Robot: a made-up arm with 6 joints. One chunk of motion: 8 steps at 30 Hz.
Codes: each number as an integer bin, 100 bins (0 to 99) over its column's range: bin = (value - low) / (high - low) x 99, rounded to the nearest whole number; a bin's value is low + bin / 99 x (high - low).
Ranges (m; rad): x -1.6..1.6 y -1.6..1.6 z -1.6..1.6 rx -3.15..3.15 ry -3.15..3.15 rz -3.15..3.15
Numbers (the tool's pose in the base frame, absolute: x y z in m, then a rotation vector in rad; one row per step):
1: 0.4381 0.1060 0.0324 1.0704 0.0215 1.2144
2: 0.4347 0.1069 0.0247 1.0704 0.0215 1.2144
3: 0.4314 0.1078 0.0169 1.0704 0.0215 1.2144
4: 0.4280 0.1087 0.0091 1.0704 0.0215 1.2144
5: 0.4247 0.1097 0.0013 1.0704 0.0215 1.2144
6: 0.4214 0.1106 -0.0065 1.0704 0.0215 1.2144
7: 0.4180 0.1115 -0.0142 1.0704 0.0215 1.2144
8: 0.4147 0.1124 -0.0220 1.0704 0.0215 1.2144
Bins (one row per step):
1: 63 53 51 66 50 69
2: 63 53 50 66 50 69
3: 63 53 50 66 50 69
4: 63 53 50 66 50 69
5: 63 53 50 66 50 69
6: 63 53 49 66 50 69
7: 62 53 49 66 50 69
8: 62 53 49 66 50 69

